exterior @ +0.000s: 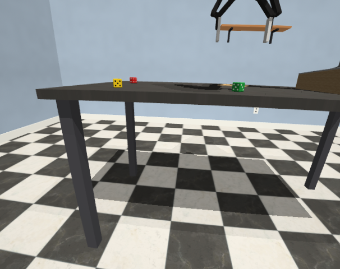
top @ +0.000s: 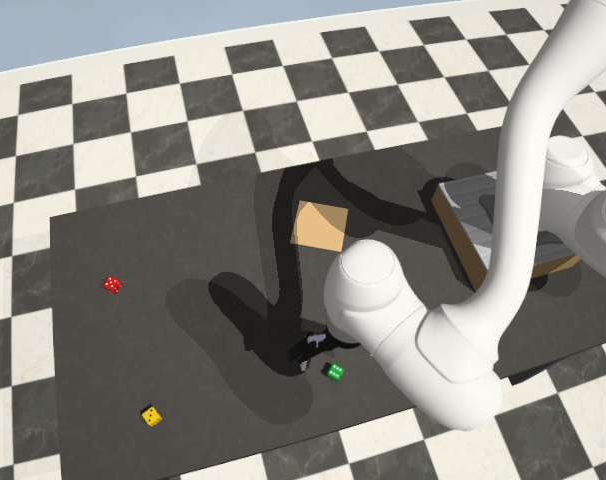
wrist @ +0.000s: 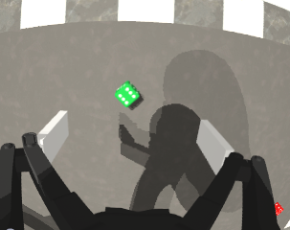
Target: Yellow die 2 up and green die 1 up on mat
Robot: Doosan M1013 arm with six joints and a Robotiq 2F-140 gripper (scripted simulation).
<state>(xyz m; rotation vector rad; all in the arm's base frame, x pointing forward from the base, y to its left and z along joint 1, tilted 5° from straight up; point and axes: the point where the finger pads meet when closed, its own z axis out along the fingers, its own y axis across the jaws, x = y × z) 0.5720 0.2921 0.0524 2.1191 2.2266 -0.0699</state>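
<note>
The yellow die lies 42 cm ahead of my hand, 3 cm to the left of it and 15 cm below it. From my hand the other things lie so: tan mat 6 cm behind, 41 cm to the right, 16 cm below; then red die 50 cm ahead, 31 cm to the right, 15 cm below; then green die 1 cm behind, 15 cm below.
</note>
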